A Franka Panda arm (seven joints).
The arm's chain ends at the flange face. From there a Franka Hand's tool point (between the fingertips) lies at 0.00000 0.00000 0.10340 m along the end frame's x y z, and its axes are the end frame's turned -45 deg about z.
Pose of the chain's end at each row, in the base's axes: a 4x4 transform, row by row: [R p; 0 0 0 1], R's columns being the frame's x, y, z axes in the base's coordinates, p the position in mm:
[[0.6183, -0.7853, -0.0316, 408.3], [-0.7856, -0.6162, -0.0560, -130.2], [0.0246, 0.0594, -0.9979, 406.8], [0, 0, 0, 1]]
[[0.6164, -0.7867, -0.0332, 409.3], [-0.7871, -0.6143, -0.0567, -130.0], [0.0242, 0.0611, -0.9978, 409.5], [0, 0, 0, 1]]
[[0.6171, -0.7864, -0.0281, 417.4], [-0.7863, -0.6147, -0.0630, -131.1], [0.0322, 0.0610, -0.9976, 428.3], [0, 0, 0, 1]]
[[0.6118, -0.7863, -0.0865, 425.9], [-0.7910, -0.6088, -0.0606, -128.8], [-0.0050, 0.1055, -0.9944, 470.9], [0, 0, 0, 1]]
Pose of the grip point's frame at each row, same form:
[[0.9925, -0.1181, -0.0316, 405.0], [-0.1198, -0.9912, -0.0560, -136.0], [-0.0246, 0.0594, -0.9979, 303.6], [0, 0, 0, 1]]
[[0.9921, -0.1204, -0.0332, 405.9], [-0.1222, -0.9909, -0.0567, -135.9], [-0.0261, 0.0603, -0.9978, 306.3], [0, 0, 0, 1]]
[[0.9924, -0.1197, -0.0281, 414.5], [-0.1213, -0.9907, -0.0630, -137.6], [-0.0204, 0.0659, -0.9976, 325.1], [0, 0, 0, 1]]
[[0.9886, -0.1234, -0.0865, 417.0], [-0.1288, -0.9898, -0.0606, -135.1], [-0.0781, 0.0711, -0.9944, 368.1], [0, 0, 0, 1]]

